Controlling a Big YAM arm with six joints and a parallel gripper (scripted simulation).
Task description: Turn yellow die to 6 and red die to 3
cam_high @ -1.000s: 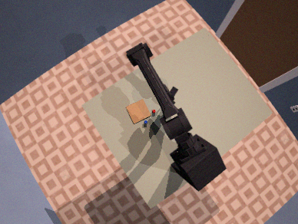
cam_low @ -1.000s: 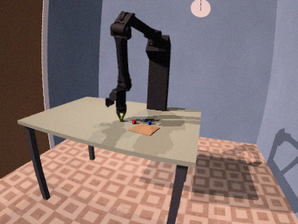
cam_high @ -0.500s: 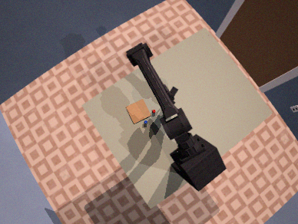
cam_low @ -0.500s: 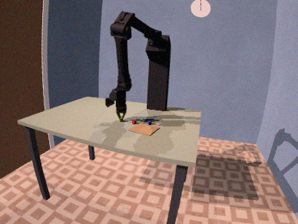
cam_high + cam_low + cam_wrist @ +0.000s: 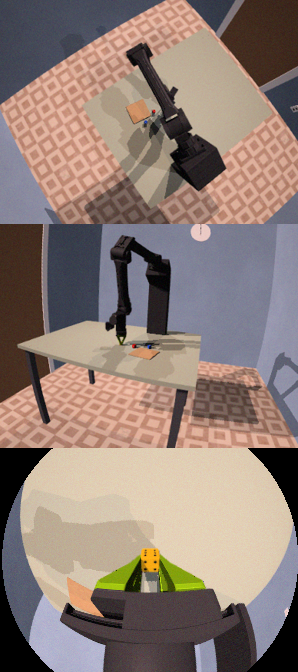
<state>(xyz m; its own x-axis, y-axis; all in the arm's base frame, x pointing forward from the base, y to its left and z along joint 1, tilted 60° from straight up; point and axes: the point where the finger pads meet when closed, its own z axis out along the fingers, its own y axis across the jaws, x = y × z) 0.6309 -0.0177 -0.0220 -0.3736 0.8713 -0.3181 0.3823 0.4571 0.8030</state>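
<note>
Now: hand 100 mm to the right of the red die and 30 mm past it. The rest, counted from my hand: yellow die: right at my hand; blue die: 170 mm to the left, 90 mm behind; orange mat: 200 mm to the left, 10 mm below.
</note>
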